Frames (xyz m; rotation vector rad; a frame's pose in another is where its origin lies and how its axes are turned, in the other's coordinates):
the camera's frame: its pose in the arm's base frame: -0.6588 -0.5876 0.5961 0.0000 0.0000 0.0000
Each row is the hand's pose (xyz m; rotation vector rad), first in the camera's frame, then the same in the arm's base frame.
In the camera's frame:
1: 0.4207 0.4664 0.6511 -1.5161 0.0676 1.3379
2: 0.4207 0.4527 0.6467 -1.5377 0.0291 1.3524
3: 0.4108 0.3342 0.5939 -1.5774 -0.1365 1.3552
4: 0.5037 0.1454 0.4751 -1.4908 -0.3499 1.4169
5: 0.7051 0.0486 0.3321 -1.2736 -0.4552 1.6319
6: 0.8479 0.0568 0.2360 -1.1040 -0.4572 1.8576
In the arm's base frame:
1: -0.2381 -0.1212 1.2472 -1.5161 0.0676 1.3379
2: -0.2381 -0.1349 1.2428 -1.5377 0.0291 1.3524
3: -0.2480 -0.2534 1.1900 -1.5774 -0.1365 1.3552
4: -0.1551 -0.4422 1.0712 -1.4908 -0.3499 1.4169
5: 0.0463 -0.5390 0.9282 -1.2736 -0.4552 1.6319
6: 0.1891 -0.5308 0.8321 -1.1040 -0.4572 1.8576

